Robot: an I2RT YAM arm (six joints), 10 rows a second.
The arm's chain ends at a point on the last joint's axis. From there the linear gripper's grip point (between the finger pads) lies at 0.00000 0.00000 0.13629 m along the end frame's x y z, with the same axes.
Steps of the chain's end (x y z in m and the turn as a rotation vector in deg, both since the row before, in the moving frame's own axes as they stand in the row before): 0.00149, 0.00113, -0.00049, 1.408, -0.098, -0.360; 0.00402, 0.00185, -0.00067, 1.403, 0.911, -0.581; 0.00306, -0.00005, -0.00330, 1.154, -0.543, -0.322; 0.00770, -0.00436, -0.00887, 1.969, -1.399, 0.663; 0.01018, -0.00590, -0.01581, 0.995, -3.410, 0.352; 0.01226, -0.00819, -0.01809, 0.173, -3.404, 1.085; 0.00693, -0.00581, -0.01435, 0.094, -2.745, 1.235
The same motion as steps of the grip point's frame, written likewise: 0.00125, -0.00222, -0.00053, 1.408, -0.098, -0.360; 0.00617, -0.00150, -0.00073, 1.403, 0.911, -0.581; 0.00176, -0.00279, -0.00333, 1.154, -0.543, -0.322; 0.00440, -0.00906, -0.00899, 1.969, -1.399, 0.663; 0.00208, -0.00829, -0.01607, 0.995, -3.410, 0.352; 0.00417, -0.00868, -0.01833, 0.173, -3.404, 1.085; 0.00041, -0.00610, -0.01451, 0.094, -2.745, 1.235
